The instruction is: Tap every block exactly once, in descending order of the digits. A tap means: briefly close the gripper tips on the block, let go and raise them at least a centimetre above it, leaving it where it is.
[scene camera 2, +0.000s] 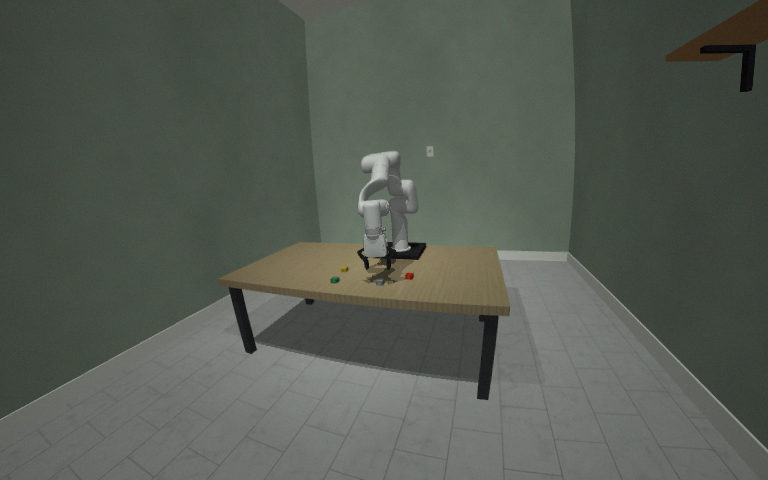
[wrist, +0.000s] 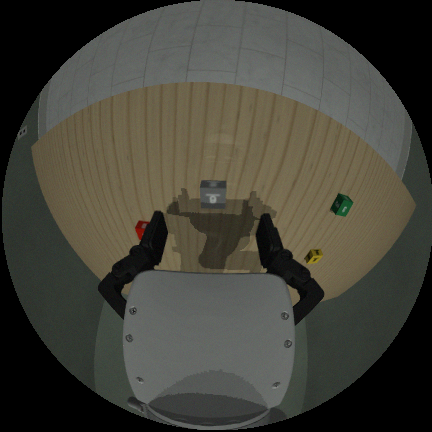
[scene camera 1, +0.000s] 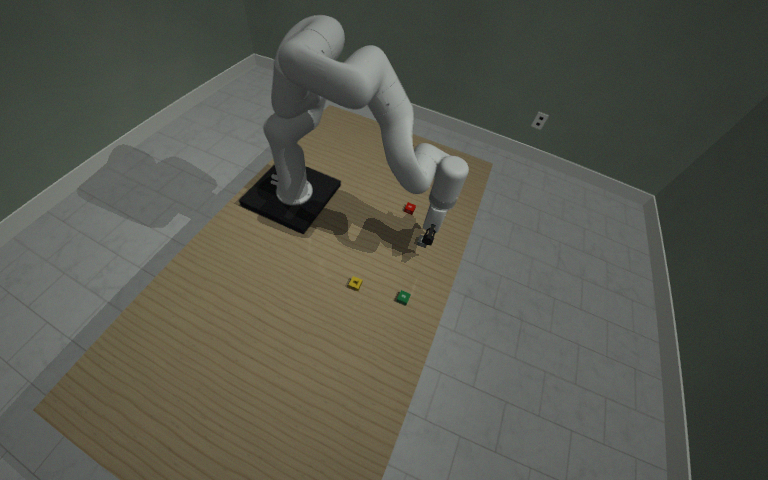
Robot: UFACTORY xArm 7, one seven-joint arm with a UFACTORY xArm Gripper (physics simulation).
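My gripper (scene camera 1: 428, 236) (scene camera 2: 377, 266) (wrist: 211, 222) is open, its fingers wide apart and empty, raised above a grey block (scene camera 1: 421, 242) (scene camera 2: 380, 281) (wrist: 213, 194) on the table. In the wrist view the grey block lies ahead of the gap between the fingertips; its pale digit is too small to read surely. A red block (scene camera 1: 410, 208) (scene camera 2: 409, 276) (wrist: 141, 229) is partly hidden by the left finger in the wrist view. A green block (scene camera 1: 403, 297) (scene camera 2: 334, 279) (wrist: 342, 205) and a yellow block (scene camera 1: 355, 283) (scene camera 2: 344, 268) (wrist: 314, 256) lie to the right in the wrist view, apart from each other.
The wooden table (scene camera 1: 271, 362) (scene camera 2: 453, 283) (wrist: 215, 110) carries the blocks. The arm stands on a black base plate (scene camera 1: 263, 209) (scene camera 2: 417, 249). The table edge (scene camera 2: 362, 301) near the grey and green blocks borders the tiled floor (scene camera 1: 526, 316) (wrist: 212, 45). The arm's shadow falls beside the grey block.
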